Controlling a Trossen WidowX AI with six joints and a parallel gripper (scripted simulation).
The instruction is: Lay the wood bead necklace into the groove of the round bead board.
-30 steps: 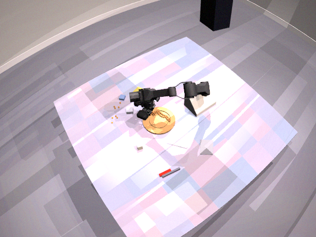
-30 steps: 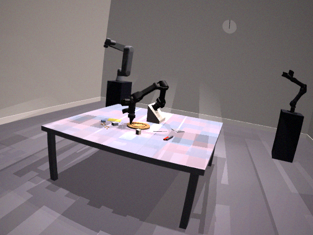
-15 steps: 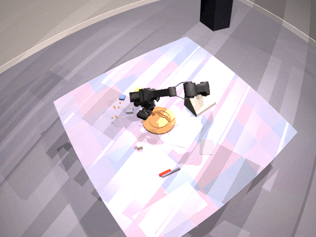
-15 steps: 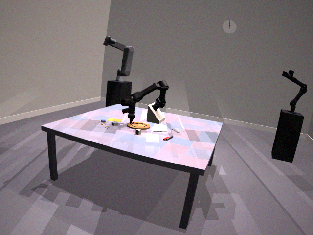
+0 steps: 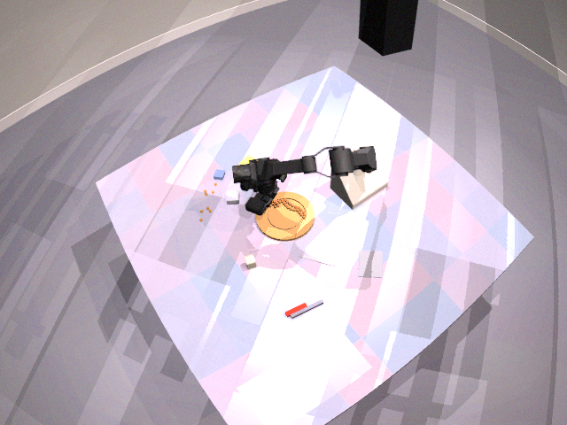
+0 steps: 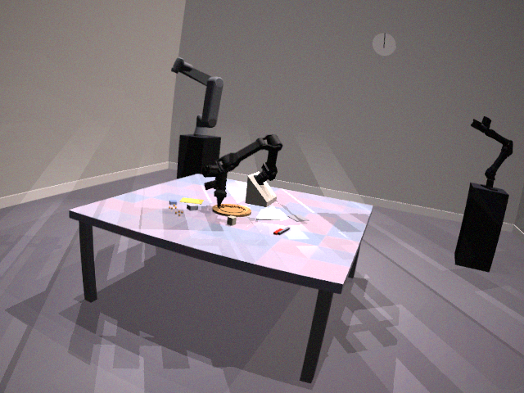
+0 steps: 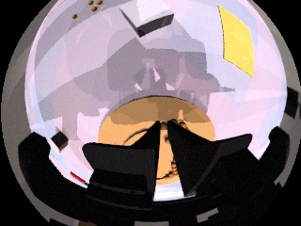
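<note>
The round bead board lies 40 mm behind my gripper tip, 60 mm to the left of it and 10 mm below it. From my gripper tip the other things lie so: cream cube: 150 mm ahead, 170 mm to the left; then white block: 90 mm ahead, 100 mm to the right, 10 mm below; then yellow sheet: 30 mm behind, 200 mm to the right, 20 mm below.
</note>
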